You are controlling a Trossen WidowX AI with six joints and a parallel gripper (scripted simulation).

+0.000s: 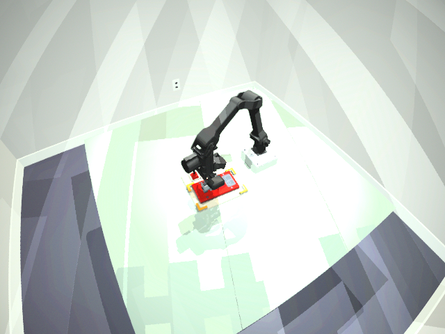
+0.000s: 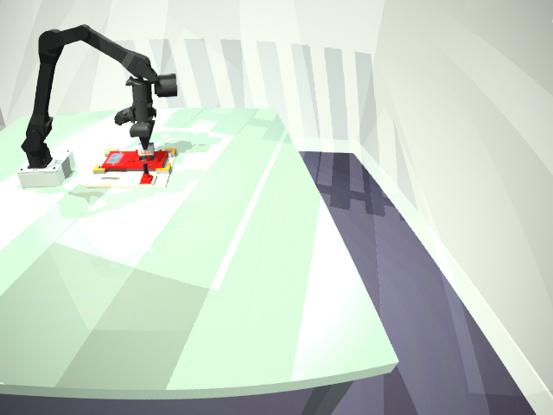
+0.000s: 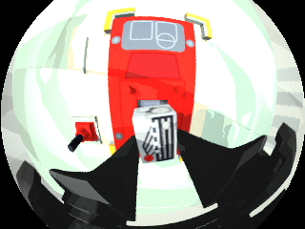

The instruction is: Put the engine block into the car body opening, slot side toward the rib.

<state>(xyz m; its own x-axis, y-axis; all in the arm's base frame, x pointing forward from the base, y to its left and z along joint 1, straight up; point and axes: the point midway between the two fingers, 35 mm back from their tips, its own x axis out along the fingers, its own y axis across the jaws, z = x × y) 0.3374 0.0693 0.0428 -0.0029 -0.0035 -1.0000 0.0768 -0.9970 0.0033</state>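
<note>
My gripper tip is now 1 cm above the grey engine block.
</note>
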